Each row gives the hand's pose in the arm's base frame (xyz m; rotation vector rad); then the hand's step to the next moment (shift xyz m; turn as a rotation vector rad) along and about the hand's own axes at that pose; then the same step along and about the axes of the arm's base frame.
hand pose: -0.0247 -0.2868 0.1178 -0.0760 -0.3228 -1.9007
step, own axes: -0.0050 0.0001 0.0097 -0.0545 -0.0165 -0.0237
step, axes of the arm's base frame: 0.0008 0.0071 0.0083 0.0061 0.0488 -0.0372
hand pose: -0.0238 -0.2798 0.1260 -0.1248 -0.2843 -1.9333
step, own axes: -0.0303 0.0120 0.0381 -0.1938 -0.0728 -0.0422
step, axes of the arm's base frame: 0.0206 0.0329 0.0317 0.0066 0.1893 -0.0937
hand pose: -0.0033 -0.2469 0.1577 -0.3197 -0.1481 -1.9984
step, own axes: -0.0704 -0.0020 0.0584 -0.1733 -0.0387 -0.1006
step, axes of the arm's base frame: 0.0361 0.0762 0.0356 0.0197 0.1424 -0.1449
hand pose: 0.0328 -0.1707 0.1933 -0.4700 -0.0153 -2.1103
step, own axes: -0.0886 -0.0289 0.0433 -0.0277 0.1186 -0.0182
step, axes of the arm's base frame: 0.0334 0.0960 0.0152 0.1039 -0.0472 -0.0463
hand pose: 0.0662 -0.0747 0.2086 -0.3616 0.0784 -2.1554
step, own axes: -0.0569 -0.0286 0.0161 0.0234 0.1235 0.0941
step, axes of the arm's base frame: 0.0123 0.0640 0.0079 0.1126 -0.0827 0.0716
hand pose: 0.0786 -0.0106 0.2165 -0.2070 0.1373 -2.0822
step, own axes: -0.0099 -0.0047 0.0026 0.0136 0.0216 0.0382
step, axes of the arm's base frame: 0.0014 0.0109 0.0025 0.0195 -0.0230 0.0347
